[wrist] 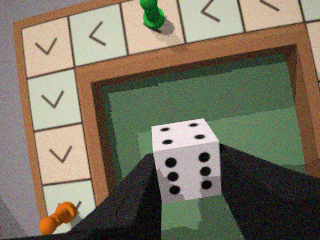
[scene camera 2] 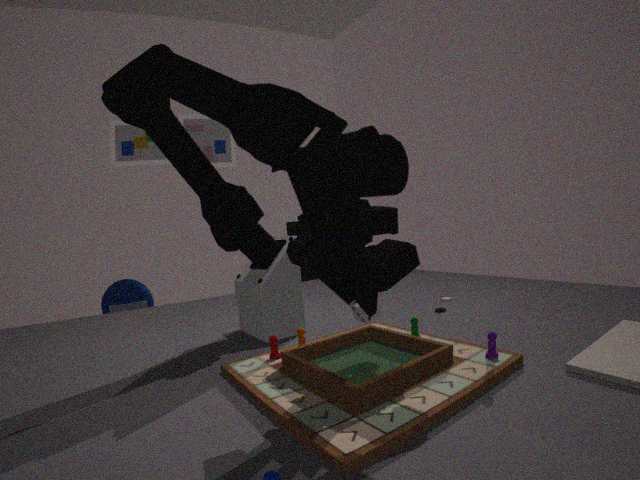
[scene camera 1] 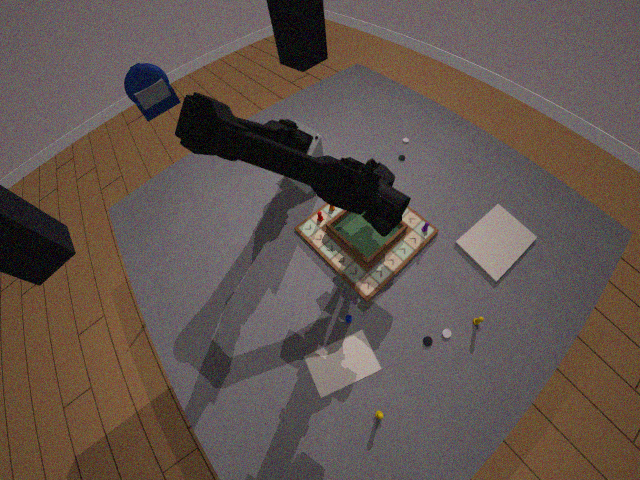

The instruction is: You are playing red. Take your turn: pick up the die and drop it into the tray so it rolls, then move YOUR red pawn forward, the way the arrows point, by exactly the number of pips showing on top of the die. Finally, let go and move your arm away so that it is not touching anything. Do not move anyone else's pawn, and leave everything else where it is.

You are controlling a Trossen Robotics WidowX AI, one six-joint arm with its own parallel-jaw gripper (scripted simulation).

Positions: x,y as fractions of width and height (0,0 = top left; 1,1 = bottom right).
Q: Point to a green felt tray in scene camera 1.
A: At 0.56,0.48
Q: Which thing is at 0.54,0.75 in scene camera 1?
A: A paper sheet.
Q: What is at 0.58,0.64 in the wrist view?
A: A white die.
